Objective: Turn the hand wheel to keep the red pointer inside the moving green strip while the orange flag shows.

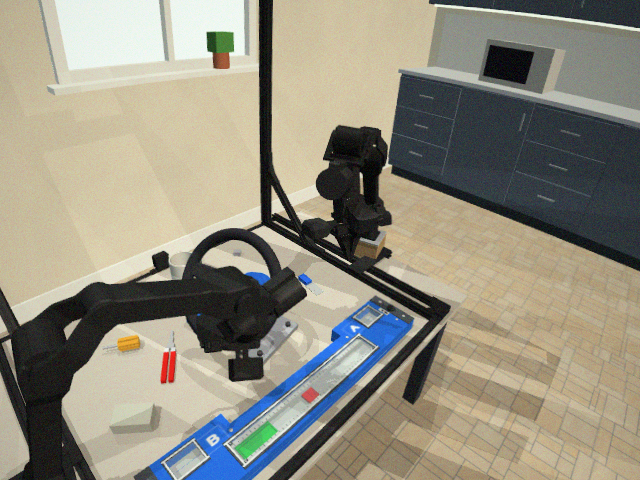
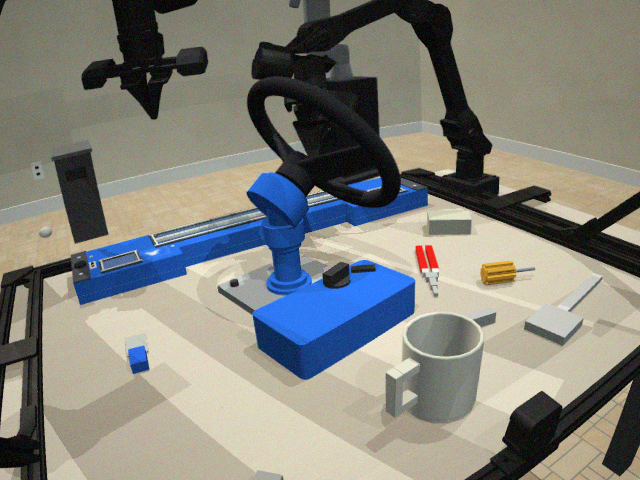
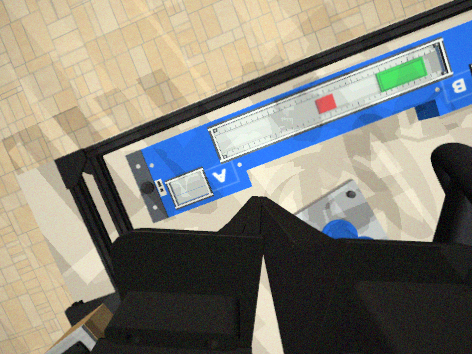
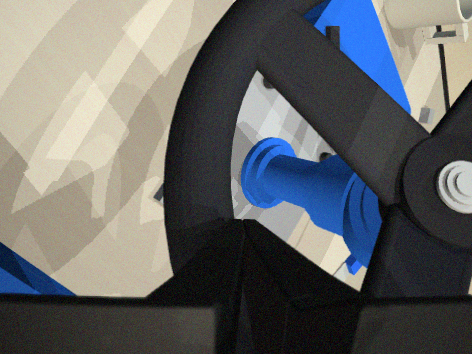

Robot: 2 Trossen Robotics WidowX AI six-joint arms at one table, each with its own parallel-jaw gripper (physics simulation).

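Places are measured from the left arm's base along level axes (x ahead, y left, z up), in centimetres.
Where they show: left gripper, between the fingertips: (image 1: pixel 349 260) (image 2: pixel 154 118) (image 3: pixel 257 203); right gripper, between the fingertips: (image 4: pixel 241 231); left arm's base, origin of its link: (image 1: pixel 368 234); right arm's base, origin of its link: (image 2: pixel 470 176).
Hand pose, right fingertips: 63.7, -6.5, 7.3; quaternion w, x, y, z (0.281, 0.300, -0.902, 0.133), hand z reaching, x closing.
Things, the pixels of their top centre, and the offset from my right fingertips, as dx, dy, dz. "pt": a spot on its surface instead.
- blue post, a spot on its surface: (image 2: pixel 286 258) pt -15.1, -7.9, -8.9
- red pointer, a spot on its surface: (image 3: pixel 326 104) (image 1: pixel 311 389) pt -2.5, +15.3, -11.3
- green strip, a spot on its surface: (image 1: pixel 257 440) (image 3: pixel 414 65) pt +12.9, +11.4, -11.4
- window A, a spot on its surface: (image 3: pixel 189 188) (image 1: pixel 367 316) pt -29.9, +18.6, -11.3
- window B, a spot on its surface: (image 1: pixel 186 458) pt +22.3, +2.1, -11.3
- grey mug, a spot on its surface: (image 2: pixel 444 372) pt -24.3, -38.8, -8.4
- Red pliers, centre of its top: (image 2: pixel 429 266) (image 1: pixel 169 353) +3.3, -20.2, -14.3
- orange screwdriver, centre of its top: (image 2: pixel 510 261) (image 1: pixel 119 340) +7.9, -32.0, -12.1
- pale block, centre of its top: (image 2: pixel 449 214) (image 1: pixel 131 414) +20.4, -14.1, -12.3
The black hand wheel (image 1: pixel 232 233) (image 2: pixel 382 149) (image 4: pixel 195 165) stands tilted on a blue post (image 2: pixel 286 258). The red pointer (image 1: pixel 310 395) (image 3: pixel 326 104) lies near mid-scale, outside the green strip (image 1: pixel 257 440) (image 3: pixel 401 74), which is toward the B end. No orange flag shows in window A (image 1: pixel 368 316) (image 3: pixel 189 188) or window B (image 1: pixel 186 458). My right gripper (image 4: pixel 241 231) is shut and empty, its tips over the inner edge of the wheel's rim; contact is unclear. My left gripper (image 2: pixel 153 117) (image 3: pixel 257 203) is shut and empty, above the table and apart from the wheel.
A blue box (image 2: pixel 336 320) with a dark knob and a grey mug (image 2: pixel 444 372) stand near the wheel. Red pliers (image 1: pixel 168 364) (image 2: pixel 428 260), an orange screwdriver (image 1: pixel 128 343) (image 2: pixel 497 272) and a pale block (image 1: pixel 132 418) (image 2: pixel 448 223) lie on the table. Black rails edge it.
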